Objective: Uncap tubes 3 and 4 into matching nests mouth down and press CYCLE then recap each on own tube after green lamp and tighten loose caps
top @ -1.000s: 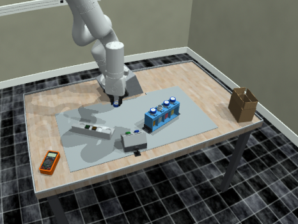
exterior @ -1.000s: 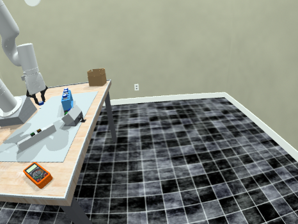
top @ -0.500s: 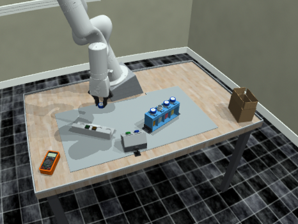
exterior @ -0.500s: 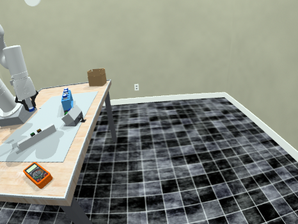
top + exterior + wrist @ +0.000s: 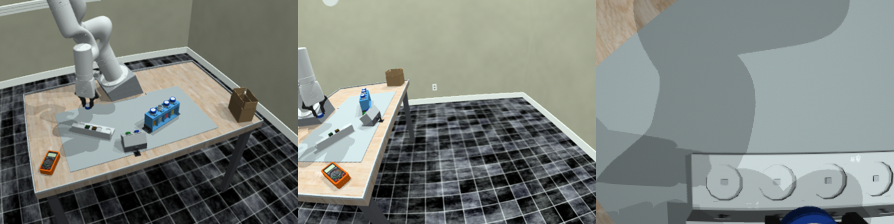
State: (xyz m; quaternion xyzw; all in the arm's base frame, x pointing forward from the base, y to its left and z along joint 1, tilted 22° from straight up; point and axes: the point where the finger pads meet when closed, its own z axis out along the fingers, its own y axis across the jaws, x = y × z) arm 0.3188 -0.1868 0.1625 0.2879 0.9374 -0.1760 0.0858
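Right now the blue-and-white cap is 100 mm ahead of my hand, 330 mm to the left of it and 60 mm below it. Also, from my hand: green key 170 mm ahead, 160 mm to the left, 110 mm below; blue key 170 mm ahead, 210 mm to the left, 110 mm below; key housing 190 mm ahead, 180 mm to the left, 120 mm below.
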